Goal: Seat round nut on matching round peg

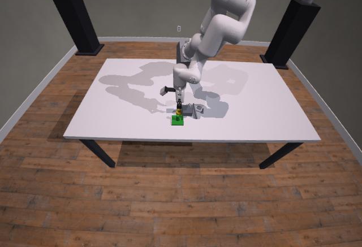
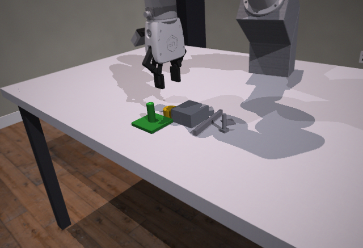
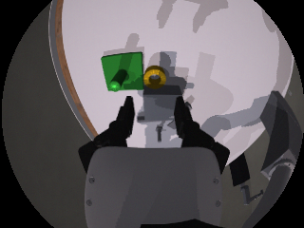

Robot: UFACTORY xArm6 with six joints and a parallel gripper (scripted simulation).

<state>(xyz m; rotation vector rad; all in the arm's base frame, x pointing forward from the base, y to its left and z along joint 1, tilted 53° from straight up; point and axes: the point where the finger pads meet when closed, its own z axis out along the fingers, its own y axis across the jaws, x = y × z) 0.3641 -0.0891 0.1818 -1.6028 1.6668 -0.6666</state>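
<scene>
My gripper is now 20 mm past the grey block, 60 mm to the right of it and 90 mm above it. From my hand the other things lie so: long handle (30 mm behind, 110 mm to the left, 100 mm below).
</scene>
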